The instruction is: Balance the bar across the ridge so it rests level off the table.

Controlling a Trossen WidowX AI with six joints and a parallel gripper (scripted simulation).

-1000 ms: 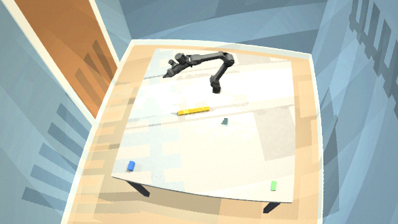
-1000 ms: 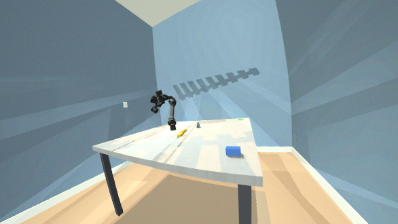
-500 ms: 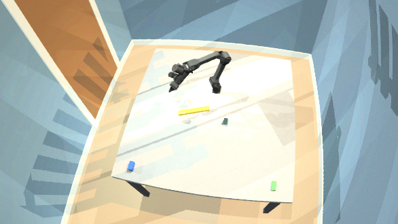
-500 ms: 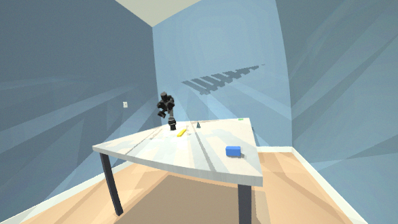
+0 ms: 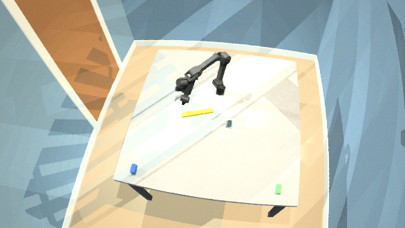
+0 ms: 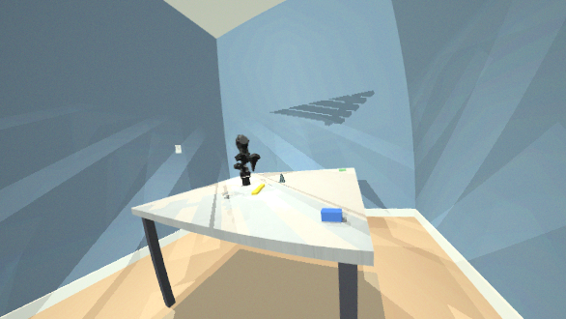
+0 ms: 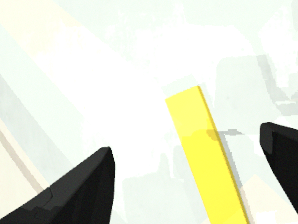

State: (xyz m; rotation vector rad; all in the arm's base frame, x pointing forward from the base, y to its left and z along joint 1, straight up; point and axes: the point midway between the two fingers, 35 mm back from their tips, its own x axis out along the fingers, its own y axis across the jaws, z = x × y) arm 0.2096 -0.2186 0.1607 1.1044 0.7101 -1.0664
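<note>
The yellow bar lies 9 cm to the left of my gripper tip and 12 cm below it. The rest, counted from my gripper tip: green block: 52 cm ahead, 73 cm to the left, 12 cm below; blue block: 52 cm ahead, 27 cm to the right, 11 cm below.
</note>
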